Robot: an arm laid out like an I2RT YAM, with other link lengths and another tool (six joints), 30 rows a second.
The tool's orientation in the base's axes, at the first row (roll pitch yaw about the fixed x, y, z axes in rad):
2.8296, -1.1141, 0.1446
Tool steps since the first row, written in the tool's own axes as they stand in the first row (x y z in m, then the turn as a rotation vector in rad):
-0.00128, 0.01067, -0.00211, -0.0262, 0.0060, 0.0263
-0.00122, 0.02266, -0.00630, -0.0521, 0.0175, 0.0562
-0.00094, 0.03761, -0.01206, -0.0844, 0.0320, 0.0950
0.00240, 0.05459, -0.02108, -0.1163, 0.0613, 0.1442
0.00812, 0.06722, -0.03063, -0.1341, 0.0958, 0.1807
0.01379, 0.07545, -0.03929, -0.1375, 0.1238, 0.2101
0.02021, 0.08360, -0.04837, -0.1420, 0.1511, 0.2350
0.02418, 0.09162, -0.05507, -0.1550, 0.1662, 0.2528
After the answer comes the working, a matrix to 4 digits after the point.
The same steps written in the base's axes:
-0.00388, -0.01017, 0.00118, 0.0111, -0.0123, -0.0337
-0.00921, -0.02118, 0.00462, 0.0249, -0.0306, -0.0680
-0.01623, -0.03479, 0.00931, 0.0433, -0.0539, -0.1113
-0.02510, -0.04962, 0.01839, 0.0692, -0.0936, -0.1566
-0.03281, -0.05993, 0.02924, 0.0892, -0.1352, -0.1832
-0.03915, -0.06608, 0.03908, 0.1101, -0.1682, -0.1948
-0.04553, -0.07203, 0.04976, 0.1266, -0.1998, -0.2056
-0.05085, -0.07844, 0.05722, 0.1347, -0.2186, -0.2227

The tool's axes in the first row as the columns of a matrix, in the base's axes (rounded; the answer above uses it unrounded):
0.4364, -0.1355, 0.8895
0.0635, -0.9815, -0.1807
0.8975, 0.1354, -0.4197

